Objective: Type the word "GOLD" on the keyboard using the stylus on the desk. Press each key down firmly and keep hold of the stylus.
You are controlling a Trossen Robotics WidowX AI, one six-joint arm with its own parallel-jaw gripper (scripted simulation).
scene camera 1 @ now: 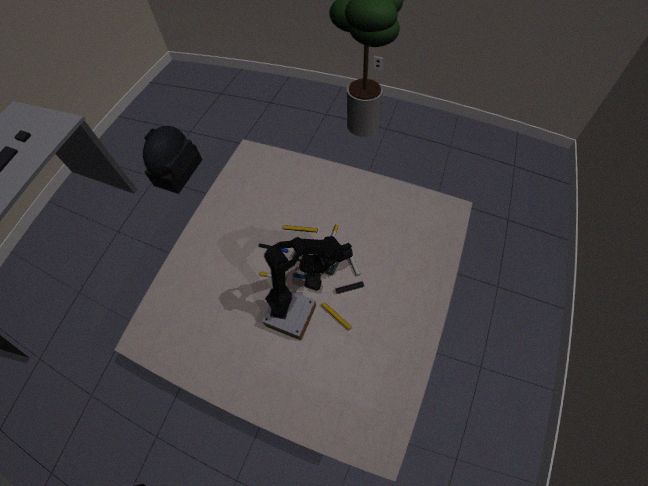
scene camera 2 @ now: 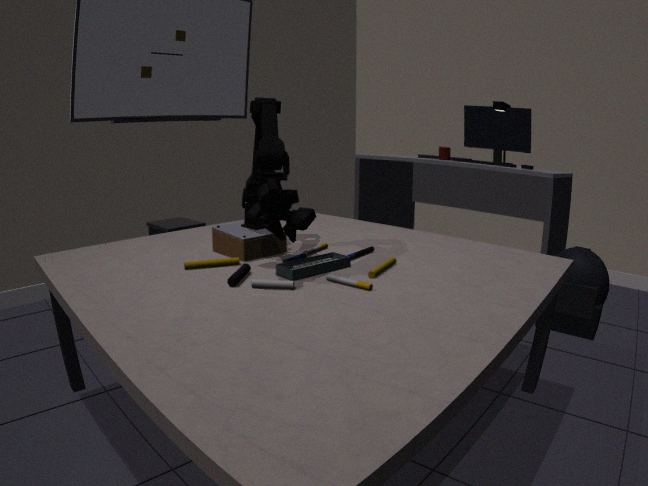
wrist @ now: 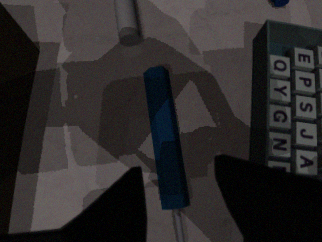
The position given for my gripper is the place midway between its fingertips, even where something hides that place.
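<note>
There is my gripper (scene camera 2: 288, 240), and I can see the gripper (wrist: 178, 171) here as well.
</note>
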